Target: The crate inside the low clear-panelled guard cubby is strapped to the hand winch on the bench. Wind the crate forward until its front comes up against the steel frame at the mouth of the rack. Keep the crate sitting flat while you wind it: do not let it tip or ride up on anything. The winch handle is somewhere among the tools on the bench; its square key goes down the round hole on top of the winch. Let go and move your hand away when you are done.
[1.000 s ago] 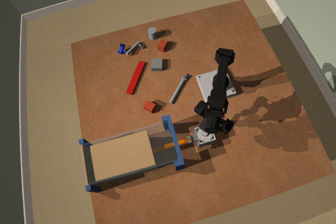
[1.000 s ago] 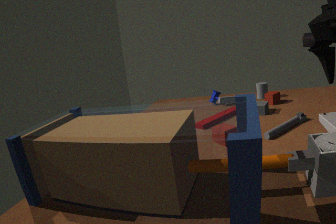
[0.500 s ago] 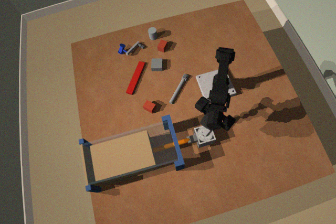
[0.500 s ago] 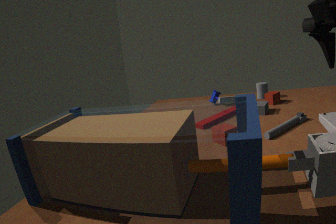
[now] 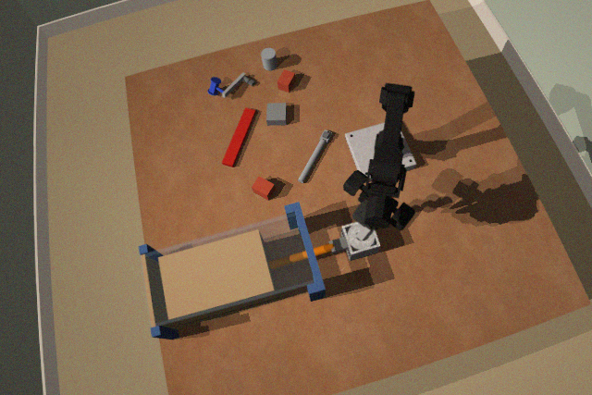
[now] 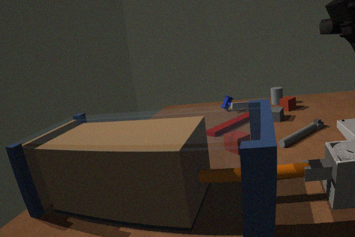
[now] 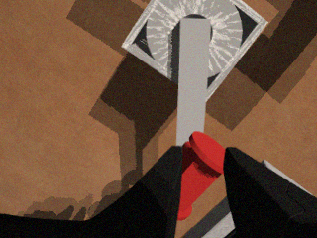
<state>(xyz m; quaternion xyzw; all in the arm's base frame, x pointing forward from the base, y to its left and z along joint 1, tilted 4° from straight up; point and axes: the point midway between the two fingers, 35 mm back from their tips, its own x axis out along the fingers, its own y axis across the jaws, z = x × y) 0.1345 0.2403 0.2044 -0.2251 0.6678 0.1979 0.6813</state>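
My gripper tip is 50 mm past the red knob, 30 mm to the left of it and 80 mm above it. Round my gripper tip: winch handle (10 mm behind, 10 mm to the right, 110 mm below); then grey winch (20 mm ahead, 20 mm to the left, 180 mm below); then blue frame (200 mm ahead, 30 mm to the left, 110 mm below).
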